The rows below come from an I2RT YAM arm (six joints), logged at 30 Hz.
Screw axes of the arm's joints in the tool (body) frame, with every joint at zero. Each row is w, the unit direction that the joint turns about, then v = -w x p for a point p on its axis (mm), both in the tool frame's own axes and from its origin. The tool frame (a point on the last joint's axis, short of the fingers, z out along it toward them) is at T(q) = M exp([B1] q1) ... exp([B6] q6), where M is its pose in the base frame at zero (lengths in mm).
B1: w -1 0 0 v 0 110.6 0
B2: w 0 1 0 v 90.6 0 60
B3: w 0 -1 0 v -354.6 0 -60
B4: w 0 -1 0 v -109.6 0 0
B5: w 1 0 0 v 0 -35.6 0
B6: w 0 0 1 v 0 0 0
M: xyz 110.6 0 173.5 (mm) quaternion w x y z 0.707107 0 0.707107 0
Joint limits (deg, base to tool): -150..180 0..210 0..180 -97..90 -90..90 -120..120
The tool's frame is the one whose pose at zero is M.
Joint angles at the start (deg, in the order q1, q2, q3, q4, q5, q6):
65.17, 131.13, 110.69, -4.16, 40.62, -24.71
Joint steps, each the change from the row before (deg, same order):
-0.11, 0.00, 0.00, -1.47, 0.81, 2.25
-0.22, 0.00, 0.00, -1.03, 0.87, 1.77
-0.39, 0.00, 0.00, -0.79, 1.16, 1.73
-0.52, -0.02, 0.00, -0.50, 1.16, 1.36
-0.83, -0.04, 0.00, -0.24, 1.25, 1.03
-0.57, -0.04, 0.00, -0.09, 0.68, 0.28
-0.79, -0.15, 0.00, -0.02, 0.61, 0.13
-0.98, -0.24, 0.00, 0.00, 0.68, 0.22
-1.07, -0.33, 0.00, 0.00, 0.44, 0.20
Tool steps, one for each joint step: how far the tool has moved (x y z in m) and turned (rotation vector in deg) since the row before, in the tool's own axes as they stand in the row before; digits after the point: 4 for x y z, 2 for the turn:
0.0029, -0.0001, 0.0006, 0.38, 1.41, 1.32
0.0025, -0.0013, 0.0013, 0.69, 1.17, 1.16
0.0026, -0.0028, 0.0023, 1.18, 1.17, 1.32
0.0022, -0.0039, 0.0031, 1.38, 1.00, 1.20
0.0023, -0.0063, 0.0049, 1.77, 0.98, 1.17
0.0013, -0.0043, 0.0034, 1.07, 0.56, 0.43
0.0010, -0.0063, 0.0044, 1.20, 0.54, 0.48
0.0009, -0.0081, 0.0053, 1.43, 0.60, 0.71
0.0005, -0.0090, 0.0056, 1.29, 0.53, 0.78

